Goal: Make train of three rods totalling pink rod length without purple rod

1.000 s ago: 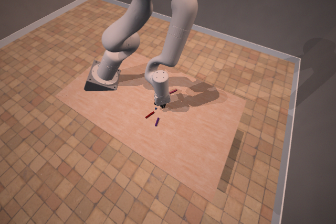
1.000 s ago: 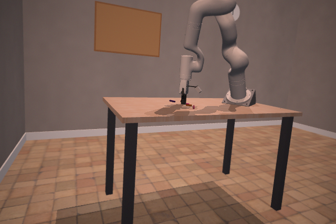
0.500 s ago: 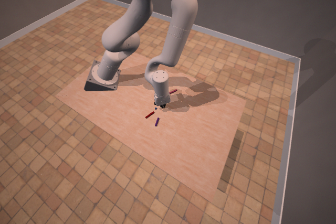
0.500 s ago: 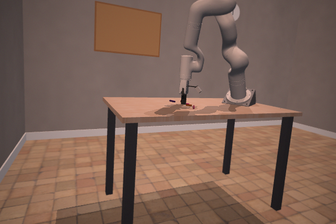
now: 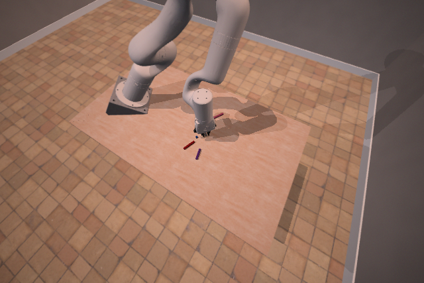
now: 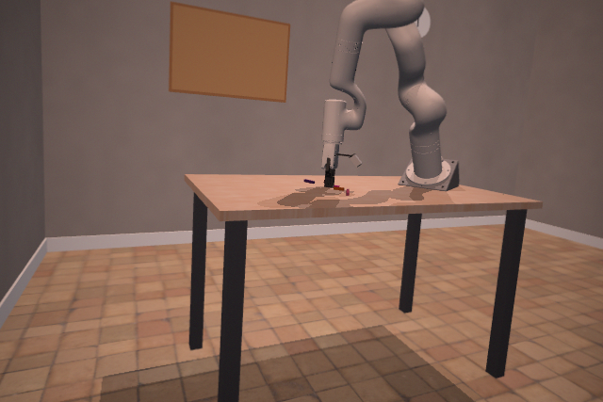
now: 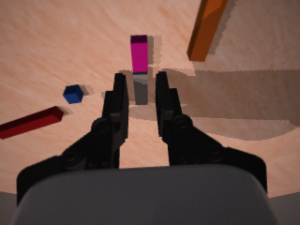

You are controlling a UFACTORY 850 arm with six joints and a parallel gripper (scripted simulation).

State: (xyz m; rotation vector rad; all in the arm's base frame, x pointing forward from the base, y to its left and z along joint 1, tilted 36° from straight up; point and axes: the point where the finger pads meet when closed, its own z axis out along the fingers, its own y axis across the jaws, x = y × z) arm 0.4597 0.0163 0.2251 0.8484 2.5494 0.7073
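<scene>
Right now the grey rod is 20 mm below my hand. From my hand the other things lie so: blue rod 50 mm to the right, 30 mm behind, 20 mm below; magenta rod 30 mm behind, 20 mm to the left, 20 mm below; orange rod 60 mm to the left, 20 mm below, 20 mm behind.
</scene>
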